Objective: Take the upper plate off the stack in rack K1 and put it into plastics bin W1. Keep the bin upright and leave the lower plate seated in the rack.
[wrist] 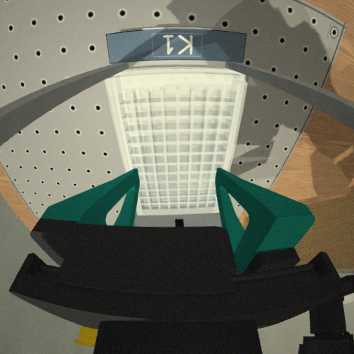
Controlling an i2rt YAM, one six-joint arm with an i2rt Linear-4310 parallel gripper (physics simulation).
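The upper plate (177, 145), a pale translucent gridded plate, lies flat at the centre of the wrist view in rack K1 (118, 49), whose blue label strip is at its far end. A grey edge and a small dark notch show at the near end. The lower plate cannot be made out apart from the upper one. My gripper (176, 174) is part open with green fingers. The fingertips appear above the near part of the upper plate, close to its two long sides, and hold nothing. Bin W1 does not show in the wrist view.
A grey perforated board (55, 90) lies under the rack, with wooden surface (332, 150) beyond its right edge. Grey bars (55, 92) (295, 87) slant in from both sides toward the label. A small yellow object (87, 336) shows at the bottom left. Shadows fall on the right.
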